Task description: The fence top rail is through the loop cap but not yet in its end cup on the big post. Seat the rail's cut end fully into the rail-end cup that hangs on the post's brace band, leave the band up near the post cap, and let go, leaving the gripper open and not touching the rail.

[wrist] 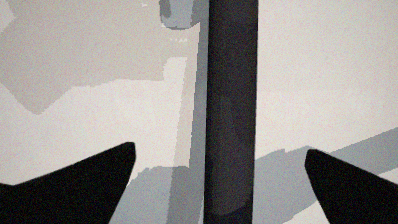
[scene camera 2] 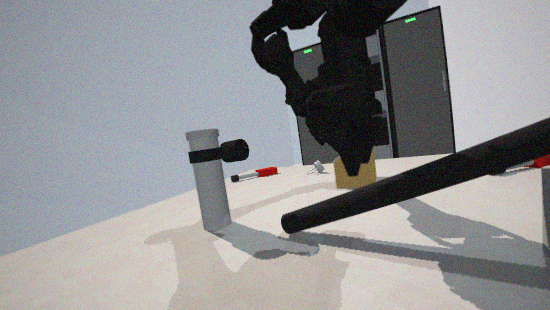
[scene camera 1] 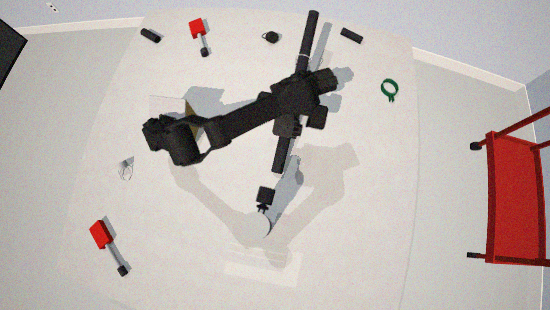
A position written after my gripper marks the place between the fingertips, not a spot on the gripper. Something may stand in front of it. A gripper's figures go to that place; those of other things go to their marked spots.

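My gripper point(wrist: 220, 154), 12 cm from the lens. Black top rail point(wrist: 232, 72), 14 cm from the lens.
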